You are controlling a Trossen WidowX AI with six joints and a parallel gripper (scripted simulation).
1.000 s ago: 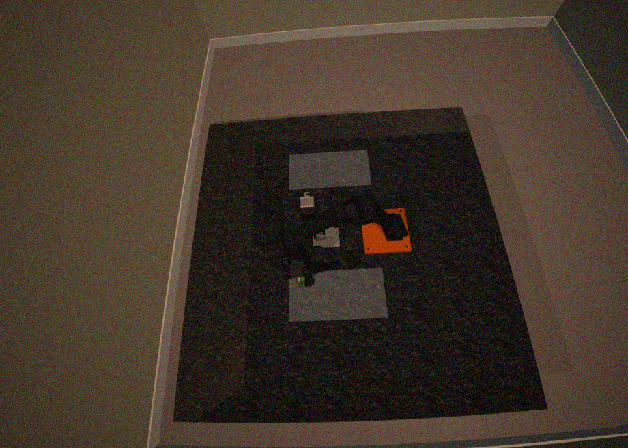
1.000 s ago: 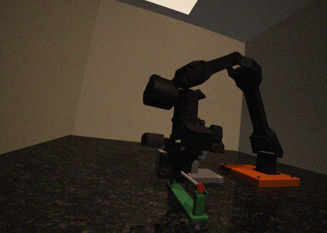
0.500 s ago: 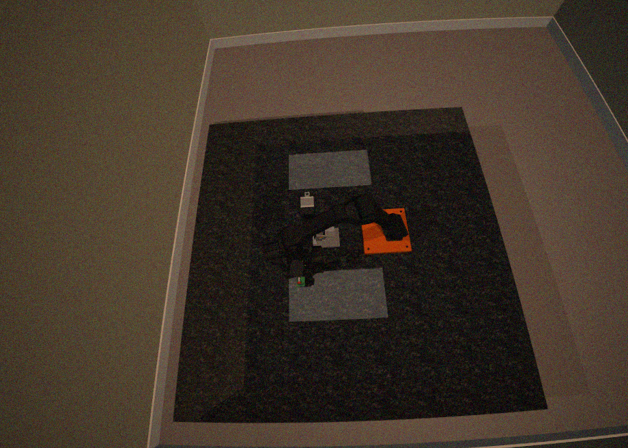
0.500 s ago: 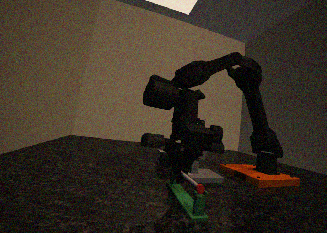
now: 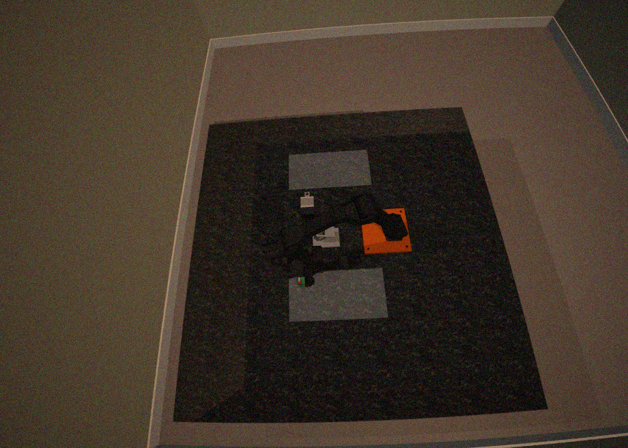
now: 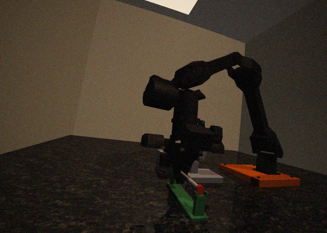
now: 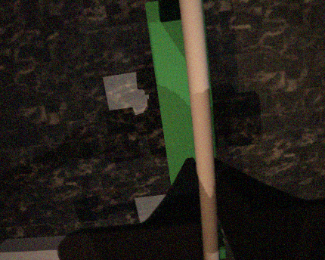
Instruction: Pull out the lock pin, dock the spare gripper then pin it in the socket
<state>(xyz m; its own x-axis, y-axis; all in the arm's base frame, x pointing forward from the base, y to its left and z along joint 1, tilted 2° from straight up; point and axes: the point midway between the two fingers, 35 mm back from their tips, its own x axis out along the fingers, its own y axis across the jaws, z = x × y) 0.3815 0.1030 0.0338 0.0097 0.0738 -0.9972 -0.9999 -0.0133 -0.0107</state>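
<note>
The green rack is 2 cm to the left of my gripper tip. From my gripper tip the other things lie so: grey socket (10 cm behind, 10 cm to the right, 3 cm above); then spare gripper (3 cm behind, 25 cm to the right).
</note>
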